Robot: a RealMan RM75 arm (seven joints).
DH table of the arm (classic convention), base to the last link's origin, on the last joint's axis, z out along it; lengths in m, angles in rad. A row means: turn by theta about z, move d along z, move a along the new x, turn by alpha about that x. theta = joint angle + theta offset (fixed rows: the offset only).
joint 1: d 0.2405  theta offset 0  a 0  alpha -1.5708
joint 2: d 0  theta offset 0  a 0  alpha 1.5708
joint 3: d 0.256  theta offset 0  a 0  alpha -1.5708
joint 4: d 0  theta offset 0  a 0  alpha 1.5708
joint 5: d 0.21  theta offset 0  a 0  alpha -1.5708
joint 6: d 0  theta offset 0  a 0  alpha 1.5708
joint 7: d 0.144  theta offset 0  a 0  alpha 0
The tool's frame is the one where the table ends.
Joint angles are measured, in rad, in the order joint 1, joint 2, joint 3, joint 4, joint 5, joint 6, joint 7. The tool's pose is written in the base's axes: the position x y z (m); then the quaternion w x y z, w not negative. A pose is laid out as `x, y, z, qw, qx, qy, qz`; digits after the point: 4 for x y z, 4 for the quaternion.
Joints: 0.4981, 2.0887, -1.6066, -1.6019, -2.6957, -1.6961, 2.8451
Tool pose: 0.1669, 0.3111, -0.0067, 0.1937, -0.8832, 0.3558, -0.2362
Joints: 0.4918, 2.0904, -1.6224, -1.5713, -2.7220, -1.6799, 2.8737
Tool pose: 0.1757, 0.3109, -0.0107, 0.2002, -0.8719, 0.3718, -0.2479
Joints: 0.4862, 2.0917, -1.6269, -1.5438, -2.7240, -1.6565, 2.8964
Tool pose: 0.1816, 0.3114, -0.0146, 0.2022, -0.8649, 0.3876, -0.2468
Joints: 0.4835, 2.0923, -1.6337, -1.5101, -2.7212, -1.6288, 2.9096
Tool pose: 0.1873, 0.3121, -0.0197, 0.2013, -0.8602, 0.3987, -0.2461
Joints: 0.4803, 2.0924, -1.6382, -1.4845, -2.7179, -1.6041, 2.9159
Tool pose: 0.1919, 0.3128, -0.0235, 0.2010, -0.8574, 0.4058, -0.2443
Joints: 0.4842, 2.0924, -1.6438, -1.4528, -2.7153, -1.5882, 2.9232
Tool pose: 0.1963, 0.3131, -0.0276, 0.1981, -0.8539, 0.4128, -0.2475
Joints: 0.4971, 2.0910, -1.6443, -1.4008, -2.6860, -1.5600, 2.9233
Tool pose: 0.1996, 0.3148, -0.0346, 0.1863, -0.8535, 0.4217, -0.2429
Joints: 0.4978, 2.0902, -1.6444, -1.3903, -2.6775, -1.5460, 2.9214
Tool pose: 0.2003, 0.3157, -0.0362, 0.1853, -0.8543, 0.4229, -0.2386
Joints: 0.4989, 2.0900, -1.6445, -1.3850, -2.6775, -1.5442, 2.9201
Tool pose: 0.2011, 0.3158, -0.0366, 0.1848, -0.8540, 0.4232, -0.2396
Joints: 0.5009, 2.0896, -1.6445, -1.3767, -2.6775, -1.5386, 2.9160
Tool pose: 0.2021, 0.3165, -0.0373, 0.1846, -0.8543, 0.4223, -0.2403
